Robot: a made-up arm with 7 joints. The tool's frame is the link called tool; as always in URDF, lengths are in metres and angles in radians. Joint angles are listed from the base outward.
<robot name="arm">
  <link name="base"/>
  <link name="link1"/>
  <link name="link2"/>
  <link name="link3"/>
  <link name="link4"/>
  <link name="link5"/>
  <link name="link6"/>
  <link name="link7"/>
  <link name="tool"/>
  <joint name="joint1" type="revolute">
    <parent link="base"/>
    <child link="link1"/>
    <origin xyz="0 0 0.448" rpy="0 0 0"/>
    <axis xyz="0 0 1"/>
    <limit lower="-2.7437" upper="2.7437"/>
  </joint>
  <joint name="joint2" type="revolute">
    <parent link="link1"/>
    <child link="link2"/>
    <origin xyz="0 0 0" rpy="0 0 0"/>
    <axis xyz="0 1 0"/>
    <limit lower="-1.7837" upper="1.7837"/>
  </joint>
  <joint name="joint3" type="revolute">
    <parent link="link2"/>
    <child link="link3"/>
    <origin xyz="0 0 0.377" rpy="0 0 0"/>
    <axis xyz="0 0 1"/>
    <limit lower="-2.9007" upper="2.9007"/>
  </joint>
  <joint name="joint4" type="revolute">
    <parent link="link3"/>
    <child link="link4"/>
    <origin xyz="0.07 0 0" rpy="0 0 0"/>
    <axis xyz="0 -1 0"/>
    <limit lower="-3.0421" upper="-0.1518"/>
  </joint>
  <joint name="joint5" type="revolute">
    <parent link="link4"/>
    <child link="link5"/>
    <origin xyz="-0.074 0 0.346" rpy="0 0 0"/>
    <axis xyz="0 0 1"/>
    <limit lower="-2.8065" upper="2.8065"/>
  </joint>
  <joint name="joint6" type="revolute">
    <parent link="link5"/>
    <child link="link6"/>
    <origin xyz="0 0 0" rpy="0 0 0"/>
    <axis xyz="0 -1 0"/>
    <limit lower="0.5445" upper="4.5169"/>
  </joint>
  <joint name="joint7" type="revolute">
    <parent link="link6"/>
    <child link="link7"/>
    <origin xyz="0.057 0 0" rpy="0 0 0"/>
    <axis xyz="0 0 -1"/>
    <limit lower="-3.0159" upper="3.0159"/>
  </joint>
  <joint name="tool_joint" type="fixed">
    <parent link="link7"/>
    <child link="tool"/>
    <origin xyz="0 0 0" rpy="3.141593 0 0"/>
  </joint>
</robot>
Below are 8 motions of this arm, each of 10 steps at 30 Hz.
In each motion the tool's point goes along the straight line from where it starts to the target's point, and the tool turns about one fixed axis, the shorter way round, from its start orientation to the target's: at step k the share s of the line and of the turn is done. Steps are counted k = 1, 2, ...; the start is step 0. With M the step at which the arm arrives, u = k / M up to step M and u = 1 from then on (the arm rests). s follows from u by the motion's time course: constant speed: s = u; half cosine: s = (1 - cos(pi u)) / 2; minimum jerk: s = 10 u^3 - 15 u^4 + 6 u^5.
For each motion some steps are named. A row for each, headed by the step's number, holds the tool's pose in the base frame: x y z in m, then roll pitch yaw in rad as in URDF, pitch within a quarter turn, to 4 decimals.
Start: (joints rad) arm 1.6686 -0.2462 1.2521 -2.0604 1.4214 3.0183 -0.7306
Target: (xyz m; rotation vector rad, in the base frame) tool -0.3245 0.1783 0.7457 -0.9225 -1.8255 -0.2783
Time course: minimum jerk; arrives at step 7
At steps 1, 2, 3, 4, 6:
1: -0.3890 0.0748 0.7677 -2.3711 -0.9253 2.0434
2: -0.3810 0.0876 0.7650 -2.4088 -0.9398 2.0278
3: -0.3662 0.1113 0.7599 -2.4789 -0.9674 2.0010
4: -0.3488 0.1393 0.7540 -2.5641 -1.0013 1.9725
6: -0.3260 0.1758 0.7462 -2.6798 -1.0473 1.9416

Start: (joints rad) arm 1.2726 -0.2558 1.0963 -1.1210 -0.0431 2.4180 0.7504
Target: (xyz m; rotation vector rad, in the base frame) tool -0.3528 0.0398 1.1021 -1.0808 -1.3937 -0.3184
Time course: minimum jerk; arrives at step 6
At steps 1, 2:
1: -0.3138 0.0895 1.1170 -1.8760 -1.0683 0.9898
2: -0.3208 0.0805 1.1143 -1.8938 -1.0735 1.0016

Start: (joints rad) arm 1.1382 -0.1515 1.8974 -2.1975 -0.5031 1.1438 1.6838
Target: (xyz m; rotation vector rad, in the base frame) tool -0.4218 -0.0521 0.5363 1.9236 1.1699 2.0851
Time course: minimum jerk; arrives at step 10
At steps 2, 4, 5, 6, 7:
2: -0.4306 0.0270 0.6093 1.9358 -0.6469 1.7818
4: -0.4282 0.0052 0.5892 1.8862 -0.7374 1.8141
5: -0.4265 -0.0101 0.5751 1.8462 -0.8002 1.8423
6: -0.4248 -0.0255 0.5609 1.8007 -0.8621 1.8764
7: -0.4233 -0.0384 0.5489 1.7567 -0.9135 1.9108

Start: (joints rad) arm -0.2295 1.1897 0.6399 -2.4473 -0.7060 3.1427 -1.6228
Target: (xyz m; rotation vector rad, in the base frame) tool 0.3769 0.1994 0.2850 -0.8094 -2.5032 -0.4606
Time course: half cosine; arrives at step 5
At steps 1, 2, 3, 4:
1: 0.3343 0.1885 0.2567 2.9591 -0.6718 2.5615
2: 0.3461 0.1915 0.2645 2.9543 -0.6385 2.5649
3: 0.3606 0.1952 0.2742 2.9487 -0.5974 2.5687
4: 0.3724 0.1983 0.2820 2.9444 -0.5642 2.5715

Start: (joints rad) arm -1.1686 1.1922 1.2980 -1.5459 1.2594 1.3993 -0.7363
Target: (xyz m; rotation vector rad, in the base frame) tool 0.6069 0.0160 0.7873 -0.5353 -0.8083 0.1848
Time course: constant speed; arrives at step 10
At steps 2, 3, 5, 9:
2: 0.6035 -0.1995 0.5637 -0.6191 -0.4215 -0.0744
3: 0.6039 -0.1726 0.5917 -0.6243 -0.4578 -0.0117
5: 0.6048 -0.1187 0.6476 -0.6428 -0.5291 0.1183
9: 0.6065 -0.0109 0.7594 -0.7165 -0.6617 0.4024

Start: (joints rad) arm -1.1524 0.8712 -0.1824 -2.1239 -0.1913 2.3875 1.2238
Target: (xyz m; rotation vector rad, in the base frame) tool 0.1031 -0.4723 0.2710 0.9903 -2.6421 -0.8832
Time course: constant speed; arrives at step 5
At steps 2, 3, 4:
2: 0.1217 -0.4810 0.2751 2.5008 0.0386 -2.3967
3: 0.1155 -0.4781 0.2737 2.5035 0.0370 -2.4096
4: 0.1093 -0.4752 0.2724 2.5062 0.0355 -2.4226

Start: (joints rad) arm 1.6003 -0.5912 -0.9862 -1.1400 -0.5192 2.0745 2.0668
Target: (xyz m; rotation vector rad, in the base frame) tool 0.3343 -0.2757 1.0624 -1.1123 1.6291 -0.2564
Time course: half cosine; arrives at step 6
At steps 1, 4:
1: 0.3223 -0.1629 1.0957 -2.0304 0.5581 -1.4456
4: 0.3311 -0.2455 1.0713 -2.0769 0.6651 -1.5031

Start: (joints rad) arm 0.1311 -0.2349 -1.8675 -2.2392 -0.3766 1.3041 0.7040
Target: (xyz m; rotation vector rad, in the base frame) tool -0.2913 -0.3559 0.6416 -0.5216 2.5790 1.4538
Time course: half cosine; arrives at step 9
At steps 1, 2, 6, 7, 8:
1: -0.1174 -0.4182 0.5904 2.3218 0.6289 -2.5251
2: -0.1330 -0.4126 0.5950 2.2988 0.6010 -2.5645
6: -0.2465 -0.3719 0.6284 2.1787 0.3799 -2.8135
7: -0.2703 -0.3634 0.6354 2.1624 0.3307 -2.8593
8: -0.2859 -0.3578 0.6400 2.1532 0.2982 -2.8884

